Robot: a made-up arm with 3 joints. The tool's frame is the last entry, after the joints.
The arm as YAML. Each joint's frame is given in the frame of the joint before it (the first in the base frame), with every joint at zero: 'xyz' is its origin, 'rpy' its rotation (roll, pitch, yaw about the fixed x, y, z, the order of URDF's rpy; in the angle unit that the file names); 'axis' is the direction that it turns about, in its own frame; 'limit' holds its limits. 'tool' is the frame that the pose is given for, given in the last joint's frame.
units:
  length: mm
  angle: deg
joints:
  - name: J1
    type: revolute
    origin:
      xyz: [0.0, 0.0, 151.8]
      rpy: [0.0, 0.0, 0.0]
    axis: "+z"
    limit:
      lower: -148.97
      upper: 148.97
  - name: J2
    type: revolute
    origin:
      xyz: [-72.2, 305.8, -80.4]
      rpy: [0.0, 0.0, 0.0]
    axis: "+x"
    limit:
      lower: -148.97
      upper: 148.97
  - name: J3
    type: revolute
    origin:
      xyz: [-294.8, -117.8, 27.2]
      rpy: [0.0, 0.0, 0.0]
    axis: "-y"
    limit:
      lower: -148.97
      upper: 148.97
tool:
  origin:
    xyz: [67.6, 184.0, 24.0]
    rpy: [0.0, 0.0, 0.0]
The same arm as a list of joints. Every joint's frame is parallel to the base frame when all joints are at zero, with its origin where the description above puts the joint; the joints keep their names.
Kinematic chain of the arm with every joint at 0, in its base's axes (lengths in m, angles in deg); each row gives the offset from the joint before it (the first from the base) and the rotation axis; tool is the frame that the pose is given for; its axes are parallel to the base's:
J1: xyz 0.0000 0.0000 0.1518 axis +z
J2: xyz -0.0722 0.3058 -0.0804 axis +x
J3: xyz -0.2948 -0.1178 0.0272 axis -y
tool: xyz 0.0676 0.1840 0.0240
Joint limits (deg, base to tool): -148.97..148.97 -148.97..148.97 -148.97..148.97

